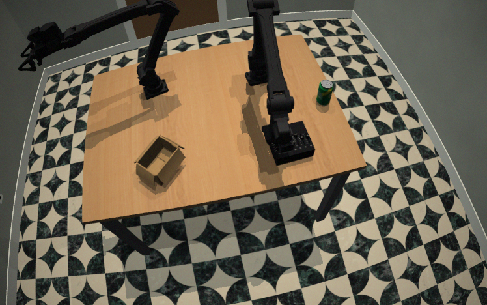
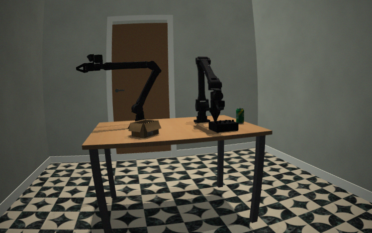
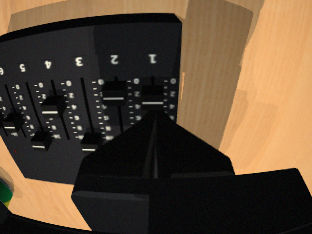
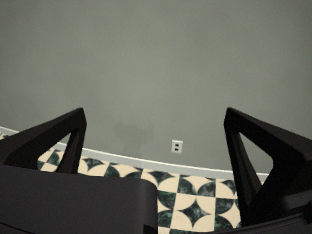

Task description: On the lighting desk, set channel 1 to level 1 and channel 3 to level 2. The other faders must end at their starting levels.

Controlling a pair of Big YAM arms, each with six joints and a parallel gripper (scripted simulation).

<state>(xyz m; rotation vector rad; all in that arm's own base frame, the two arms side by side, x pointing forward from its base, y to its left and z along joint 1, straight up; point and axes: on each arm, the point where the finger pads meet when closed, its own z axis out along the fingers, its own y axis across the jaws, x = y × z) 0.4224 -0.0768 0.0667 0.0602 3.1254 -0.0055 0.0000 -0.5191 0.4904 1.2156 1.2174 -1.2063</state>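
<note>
Right now the channel 1 fader knob is 2 cm ahead of my left hand. The rest, counted from my left hand: channel 2 cap (3 cm to the left, 1 cm ahead); then channel 3 knob (4 cm to the left, 3 cm behind); then channel 4 fader cap (7 cm to the left).
</note>
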